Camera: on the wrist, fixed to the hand. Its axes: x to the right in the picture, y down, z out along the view.
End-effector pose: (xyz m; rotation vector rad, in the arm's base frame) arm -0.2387 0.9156 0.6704 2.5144 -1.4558 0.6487
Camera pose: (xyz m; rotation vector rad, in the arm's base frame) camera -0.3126 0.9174 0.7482 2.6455 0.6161 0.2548
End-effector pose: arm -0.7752 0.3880 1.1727 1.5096 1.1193 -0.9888
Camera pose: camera -0.7150 0.4717 1.2021 0.3905 2.2586 -1.8993
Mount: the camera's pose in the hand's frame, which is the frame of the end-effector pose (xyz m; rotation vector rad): 0.0014 0.0566 -0.0911 -0.0048 -0.0242 -1.5110
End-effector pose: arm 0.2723 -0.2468 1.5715 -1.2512 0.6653 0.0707
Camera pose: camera 0.2120 -0.3093 1.5086 -1.4719 -0.4212 -1.1461
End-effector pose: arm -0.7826 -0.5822 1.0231 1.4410 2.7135 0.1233
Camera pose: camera -0.7456 -0.5530 1.1194 -0.7962 2.9096 0.0093
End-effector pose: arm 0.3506 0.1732 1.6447 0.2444 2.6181 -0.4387
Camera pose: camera 0.3249 0.2578 1.7055 -1.7780 2.2639 -0.8318
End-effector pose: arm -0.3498 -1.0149 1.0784 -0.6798 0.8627 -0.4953
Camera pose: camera -0.4164 -1.0077 0.9947 -1.2775 0.1675 -1.8103
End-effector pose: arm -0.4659 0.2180 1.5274 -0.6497 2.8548 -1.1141
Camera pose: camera -0.5026 0.3138 1.5589 2.1440 -1.4349 0.7085
